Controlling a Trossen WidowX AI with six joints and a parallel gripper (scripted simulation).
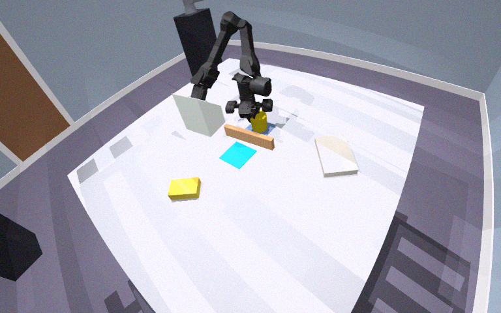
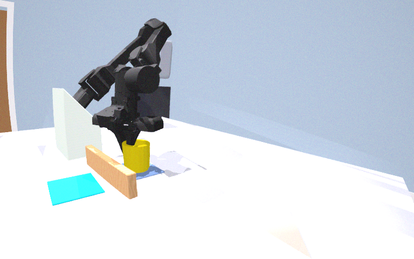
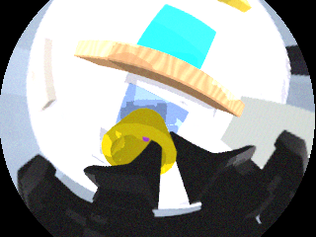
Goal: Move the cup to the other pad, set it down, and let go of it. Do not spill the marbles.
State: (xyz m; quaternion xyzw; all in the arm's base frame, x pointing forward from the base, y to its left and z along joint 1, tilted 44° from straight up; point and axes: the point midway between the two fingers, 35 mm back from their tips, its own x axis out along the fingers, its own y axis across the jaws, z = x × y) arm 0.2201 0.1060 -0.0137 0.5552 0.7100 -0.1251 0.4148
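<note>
Now: gripper tip 2 cm short of the purple marble, 3 cm to the right of it and 2 cm above it. Also, from my gripper tip: pale blue pad (2 cm ahead, 1 cm to the left, 5 cm below); wooden bar (3 cm ahead, 7 cm to the right, 2 cm below); yellow cup (2 cm ahead, 1 cm to the left).
</note>
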